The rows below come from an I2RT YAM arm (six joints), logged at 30 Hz.
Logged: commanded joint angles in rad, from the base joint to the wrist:
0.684, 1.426, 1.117, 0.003, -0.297, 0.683
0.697, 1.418, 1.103, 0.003, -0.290, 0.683
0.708, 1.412, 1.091, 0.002, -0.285, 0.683
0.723, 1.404, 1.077, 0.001, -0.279, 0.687
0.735, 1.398, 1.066, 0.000, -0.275, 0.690
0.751, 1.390, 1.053, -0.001, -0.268, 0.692
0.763, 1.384, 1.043, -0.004, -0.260, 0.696
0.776, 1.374, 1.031, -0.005, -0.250, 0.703
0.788, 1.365, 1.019, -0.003, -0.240, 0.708
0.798, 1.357, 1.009, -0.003, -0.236, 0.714
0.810, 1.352, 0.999, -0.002, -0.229, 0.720
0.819, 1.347, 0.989, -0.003, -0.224, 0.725
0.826, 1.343, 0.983, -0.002, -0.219, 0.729
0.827, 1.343, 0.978, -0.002, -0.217, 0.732
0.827, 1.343, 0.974, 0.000, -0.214, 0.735
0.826, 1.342, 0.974, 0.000, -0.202, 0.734
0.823, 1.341, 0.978, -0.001, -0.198, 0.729
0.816, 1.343, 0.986, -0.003, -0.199, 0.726
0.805, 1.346, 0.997, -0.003, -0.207, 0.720
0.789, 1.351, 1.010, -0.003, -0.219, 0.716
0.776, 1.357, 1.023, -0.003, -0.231, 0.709
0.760, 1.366, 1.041, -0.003, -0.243, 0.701
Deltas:
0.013, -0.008, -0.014, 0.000, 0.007, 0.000
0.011, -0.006, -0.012, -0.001, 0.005, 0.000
0.015, -0.008, -0.014, -0.001, 0.006, 0.004
0.012, -0.006, -0.011, -0.001, 0.004, 0.003
0.016, -0.008, -0.013, -0.001, 0.007, 0.002
0.012, -0.006, -0.010, -0.003, 0.008, 0.004
0.013, -0.010, -0.012, -0.001, 0.010, 0.007
0.012, -0.009, -0.012, 0.002, 0.010, 0.005
0.010, -0.008, -0.010, 0.000, 0.004, 0.006
0.012, -0.005, -0.010, 0.001, 0.007, 0.006
0.009, -0.005, -0.010, -0.001, 0.005, 0.005
0.007, -0.004, -0.006, 0.001, 0.005, 0.004
0.001, 0.000, -0.005, 0.000, 0.002, 0.003
0.000, 0.000, -0.004, 0.002, 0.003, 0.003
-0.001, -0.001, 0.000, 0.000, 0.012, -0.001
-0.003, -0.001, 0.004, -0.001, 0.004, -0.005
-0.007, 0.002, 0.008, -0.002, -0.001, -0.003
-0.011, 0.003, 0.011, 0.000, -0.008, -0.006
-0.016, 0.005, 0.013, 0.000, -0.012, -0.004
-0.013, 0.006, 0.013, 0.000, -0.012, -0.007
-0.016, 0.009, 0.018, 0.000, -0.012, -0.008

